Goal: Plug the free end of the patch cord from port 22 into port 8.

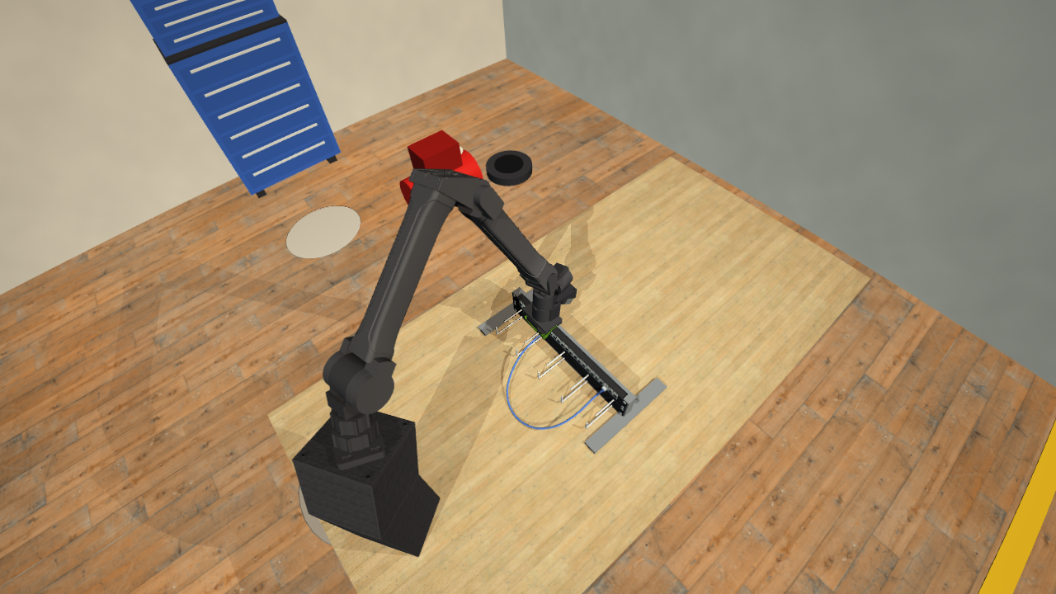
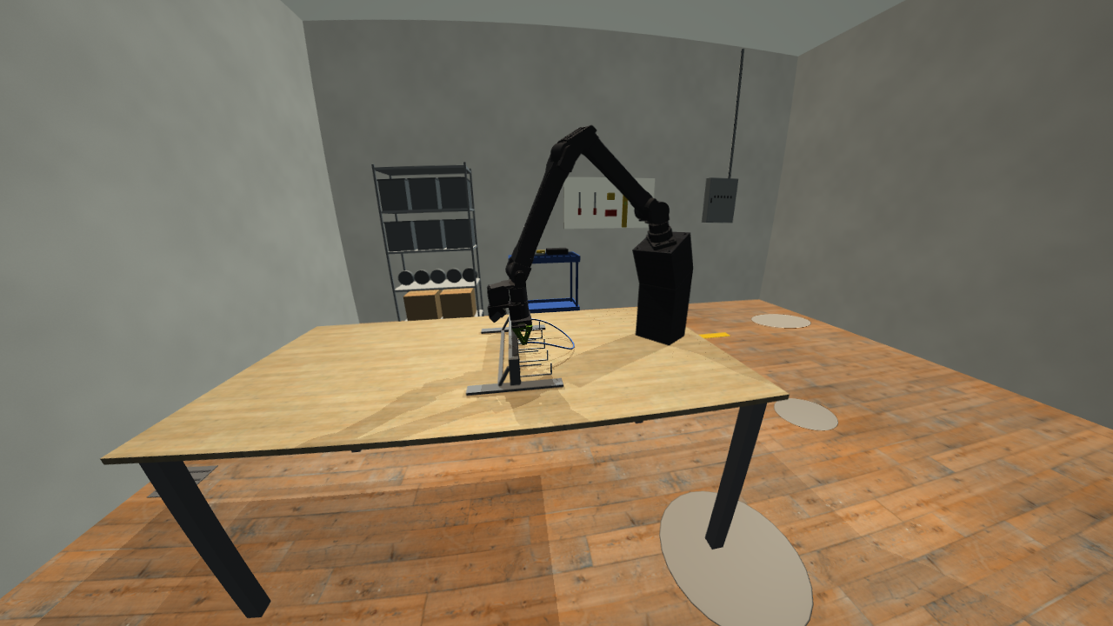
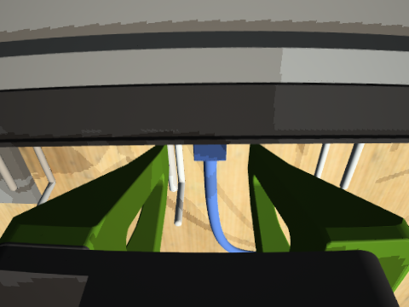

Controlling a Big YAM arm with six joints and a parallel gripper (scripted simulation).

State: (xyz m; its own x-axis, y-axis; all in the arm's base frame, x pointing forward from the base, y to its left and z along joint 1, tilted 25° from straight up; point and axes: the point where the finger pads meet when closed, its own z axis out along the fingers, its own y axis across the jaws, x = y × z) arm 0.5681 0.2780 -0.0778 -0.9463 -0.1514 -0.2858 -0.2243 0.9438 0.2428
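My gripper is now 2 cm short of the cord plug and 1 cm above it.
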